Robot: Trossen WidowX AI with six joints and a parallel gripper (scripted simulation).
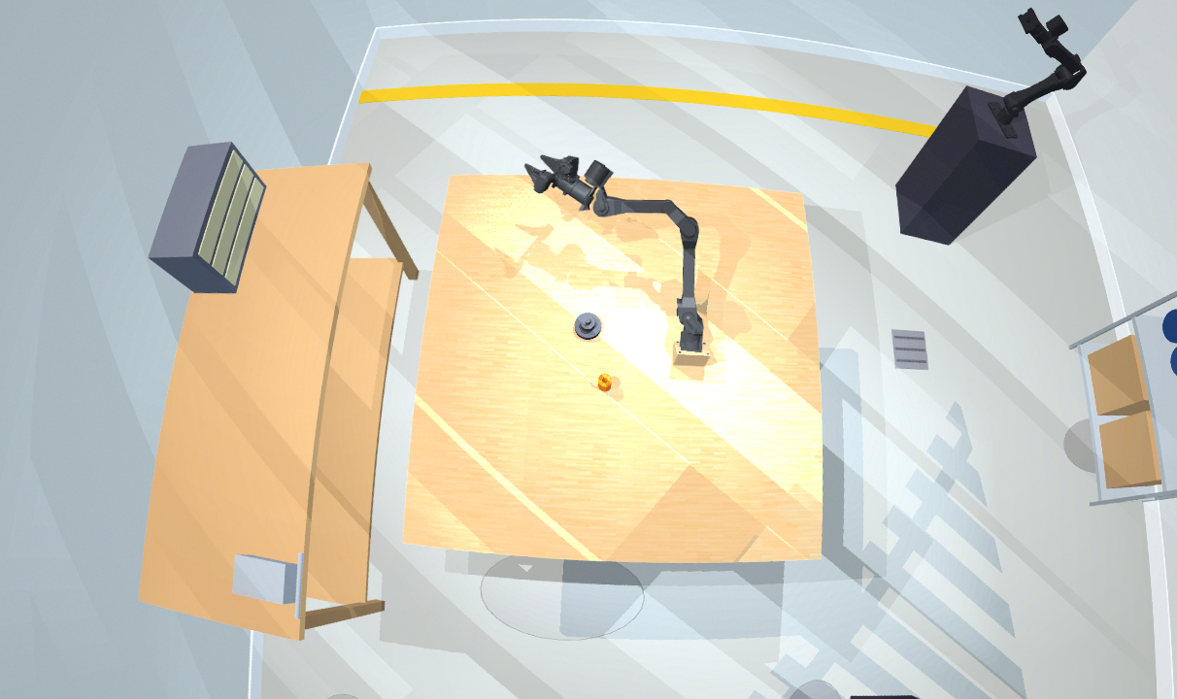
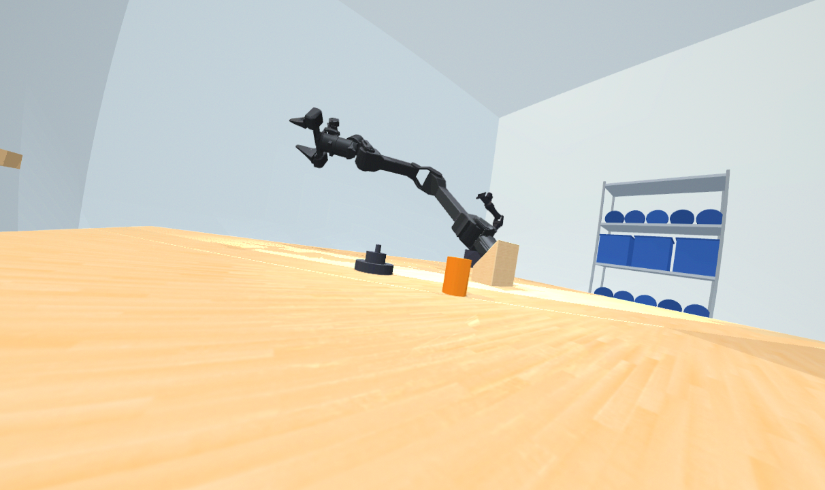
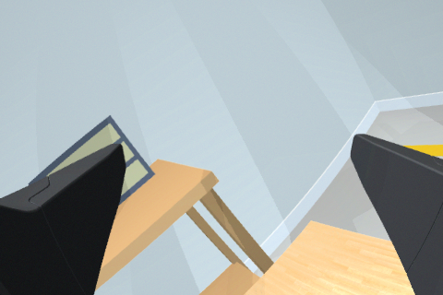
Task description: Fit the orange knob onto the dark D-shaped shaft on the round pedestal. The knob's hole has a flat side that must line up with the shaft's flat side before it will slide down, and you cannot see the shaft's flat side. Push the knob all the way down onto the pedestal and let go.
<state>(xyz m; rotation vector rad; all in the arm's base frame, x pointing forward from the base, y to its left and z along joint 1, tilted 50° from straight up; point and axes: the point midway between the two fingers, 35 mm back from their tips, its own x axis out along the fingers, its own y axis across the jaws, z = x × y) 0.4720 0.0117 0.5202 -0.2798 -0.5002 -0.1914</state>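
Right now my gripper tip is 54 cm to the right of the orange knob, 34 cm above it and 30 cm past it. Round my gripper tip: dark pedestal 36 cm to the left, 34 cm below, 22 cm behind.
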